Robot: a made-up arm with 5 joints.
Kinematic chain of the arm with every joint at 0, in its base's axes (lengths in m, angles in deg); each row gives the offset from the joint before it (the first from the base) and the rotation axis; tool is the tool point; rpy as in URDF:
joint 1: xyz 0 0 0.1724 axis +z
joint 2: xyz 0 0 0 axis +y
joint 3: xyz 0.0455 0 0.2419 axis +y
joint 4: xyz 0.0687 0 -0.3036 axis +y
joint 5: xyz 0.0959 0 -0.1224 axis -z
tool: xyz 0 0 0 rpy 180 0 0
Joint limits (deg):
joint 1: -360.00..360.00
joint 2: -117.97..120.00
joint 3: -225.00..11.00
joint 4: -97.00..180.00
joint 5: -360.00..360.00
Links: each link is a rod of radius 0.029 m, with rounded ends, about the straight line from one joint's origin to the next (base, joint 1, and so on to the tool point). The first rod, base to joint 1, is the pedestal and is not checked.
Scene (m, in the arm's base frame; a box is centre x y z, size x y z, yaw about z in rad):
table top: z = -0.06
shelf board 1: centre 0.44 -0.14 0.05 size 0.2 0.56 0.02 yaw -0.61
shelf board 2: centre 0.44 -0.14 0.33 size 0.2 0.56 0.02 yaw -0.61
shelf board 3: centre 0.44 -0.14 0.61 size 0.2 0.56 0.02 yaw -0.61
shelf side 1: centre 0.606 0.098 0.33 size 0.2 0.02 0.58 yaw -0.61
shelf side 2: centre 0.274 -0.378 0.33 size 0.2 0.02 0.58 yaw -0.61
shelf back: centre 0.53 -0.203 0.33 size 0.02 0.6 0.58 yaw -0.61
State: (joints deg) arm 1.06 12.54 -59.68 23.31 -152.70
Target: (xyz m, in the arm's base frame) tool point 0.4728 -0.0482 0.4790
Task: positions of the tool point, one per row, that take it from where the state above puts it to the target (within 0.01 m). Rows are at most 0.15 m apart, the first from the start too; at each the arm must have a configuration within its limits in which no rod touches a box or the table.
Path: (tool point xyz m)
1: 0.4418 0.0629 0.1746
2: 0.3724 0.1008 0.1692
3: 0.3836 0.0917 0.2727
4: 0.3670 0.0763 0.3784
5: 0.3221 0.0571 0.4790
6: 0.3731 0.0311 0.4887
7: 0.4244 -0.0039 0.4889
8: 0.4728 -0.0482 0.4790

